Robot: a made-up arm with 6 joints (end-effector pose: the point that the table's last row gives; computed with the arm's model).
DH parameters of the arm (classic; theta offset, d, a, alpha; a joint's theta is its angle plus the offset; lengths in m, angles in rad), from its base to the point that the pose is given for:
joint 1: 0 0.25 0 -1.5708
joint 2: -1.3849 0 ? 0
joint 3: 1.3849 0 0.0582 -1.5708
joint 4: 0 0.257 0 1.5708
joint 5: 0 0 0.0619 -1.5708
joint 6: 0 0.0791 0 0
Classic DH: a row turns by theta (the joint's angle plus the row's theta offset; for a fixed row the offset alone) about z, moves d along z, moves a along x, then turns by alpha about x.
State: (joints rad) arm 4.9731 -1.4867 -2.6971 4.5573 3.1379 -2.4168
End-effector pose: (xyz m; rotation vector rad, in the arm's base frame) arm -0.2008 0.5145 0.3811 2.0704 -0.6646 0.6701
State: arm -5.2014 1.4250 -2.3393 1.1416 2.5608 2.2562
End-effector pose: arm 0.1884 0.5381 0.1125 1.1871 -0.5469 -1.0603
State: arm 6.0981 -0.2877 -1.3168 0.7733 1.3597 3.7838
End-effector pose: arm 0.2987 -0.0102 0.6458 1.2372 2.5615 1.2106
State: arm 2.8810 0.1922 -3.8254 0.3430 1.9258 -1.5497
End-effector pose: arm -0.0379 -0.0232 0.8665 1.2461 -1.0172 -1.3188
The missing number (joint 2, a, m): 0.3744
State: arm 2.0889 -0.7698 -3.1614 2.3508 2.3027 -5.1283
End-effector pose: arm 0.1732 -0.4476 0.6472 0.4810 -2.5297 0.0993
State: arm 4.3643 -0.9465 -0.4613 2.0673 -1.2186 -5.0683
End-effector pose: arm -0.0678 0.0596 0.4970 -2.5351 -0.3965 1.4605
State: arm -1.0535 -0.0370 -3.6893 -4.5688 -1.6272 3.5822
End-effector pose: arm -0.1091 0.0406 0.7531 -0.2964 -1.6732 1.3105
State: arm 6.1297 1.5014 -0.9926 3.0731 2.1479 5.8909
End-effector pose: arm 0.3770 -0.0514 -0.1026 -0.1982 1.4994 -0.3655
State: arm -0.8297 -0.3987 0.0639 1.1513 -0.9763 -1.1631
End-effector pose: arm -0.0023 -0.1330 0.4123 1.7757 -0.9559 0.3203
